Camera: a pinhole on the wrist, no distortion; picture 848 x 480 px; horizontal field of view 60.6 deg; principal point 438.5 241.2 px. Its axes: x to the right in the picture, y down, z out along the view. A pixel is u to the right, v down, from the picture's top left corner.
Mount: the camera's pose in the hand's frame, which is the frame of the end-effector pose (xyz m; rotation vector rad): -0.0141 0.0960 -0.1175 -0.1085 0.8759 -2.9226
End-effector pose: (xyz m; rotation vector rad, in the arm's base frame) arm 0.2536 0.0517 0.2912 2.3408 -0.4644 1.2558
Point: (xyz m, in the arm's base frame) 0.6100 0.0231 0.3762
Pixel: 39 273
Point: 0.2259 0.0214 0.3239
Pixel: 309 170
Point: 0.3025 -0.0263 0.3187
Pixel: 212 23
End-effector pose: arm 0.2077 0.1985 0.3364 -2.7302 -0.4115 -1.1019
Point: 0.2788 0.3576 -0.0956
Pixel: 789 61
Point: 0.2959 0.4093 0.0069
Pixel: 666 164
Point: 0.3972 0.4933 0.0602
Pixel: 495 202
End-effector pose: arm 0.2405 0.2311 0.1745 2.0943 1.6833 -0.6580
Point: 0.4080 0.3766 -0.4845
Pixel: outside the picture
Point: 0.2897 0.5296 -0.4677
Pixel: outside the picture
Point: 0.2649 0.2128 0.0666
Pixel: 279 55
